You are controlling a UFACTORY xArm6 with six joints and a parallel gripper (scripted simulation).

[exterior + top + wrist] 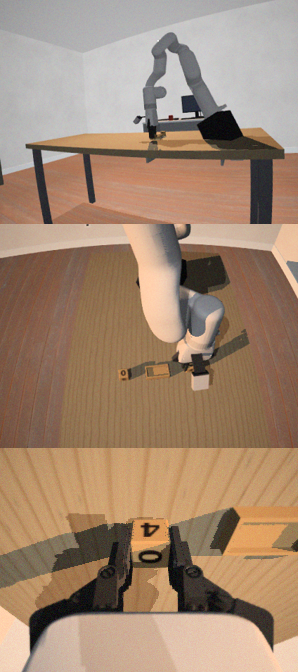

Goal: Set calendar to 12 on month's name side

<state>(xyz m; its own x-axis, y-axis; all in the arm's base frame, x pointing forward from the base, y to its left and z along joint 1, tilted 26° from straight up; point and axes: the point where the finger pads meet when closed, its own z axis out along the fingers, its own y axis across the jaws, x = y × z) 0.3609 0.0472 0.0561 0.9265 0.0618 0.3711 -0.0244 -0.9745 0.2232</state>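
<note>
My gripper is now 110 mm to the left of the tray and 30 mm above it. Round my hand: number cube: 10 mm below.
</note>
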